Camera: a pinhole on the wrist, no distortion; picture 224 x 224 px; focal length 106.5 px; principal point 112.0 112.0 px. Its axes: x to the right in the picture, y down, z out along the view. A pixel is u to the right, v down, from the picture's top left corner.
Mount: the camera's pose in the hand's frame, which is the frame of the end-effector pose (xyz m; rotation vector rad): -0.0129 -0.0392 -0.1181 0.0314 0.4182 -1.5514
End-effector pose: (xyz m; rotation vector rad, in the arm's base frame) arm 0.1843 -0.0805 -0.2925 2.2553 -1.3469 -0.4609
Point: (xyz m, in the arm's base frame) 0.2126 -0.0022 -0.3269
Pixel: 112 42
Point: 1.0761 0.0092 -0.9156
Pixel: outside the picture
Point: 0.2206 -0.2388 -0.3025
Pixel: 32 204
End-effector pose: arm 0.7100 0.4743 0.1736 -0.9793 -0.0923 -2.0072
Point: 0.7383 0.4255 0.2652
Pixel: 41 146
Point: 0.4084 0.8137 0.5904
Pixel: 191 121
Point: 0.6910 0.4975 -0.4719
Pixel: behind the camera
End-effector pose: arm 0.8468 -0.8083 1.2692 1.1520 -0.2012 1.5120
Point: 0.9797 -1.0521 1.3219
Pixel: 68 54
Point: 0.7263 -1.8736 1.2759
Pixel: outside the picture
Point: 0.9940 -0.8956 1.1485
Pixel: 143 21
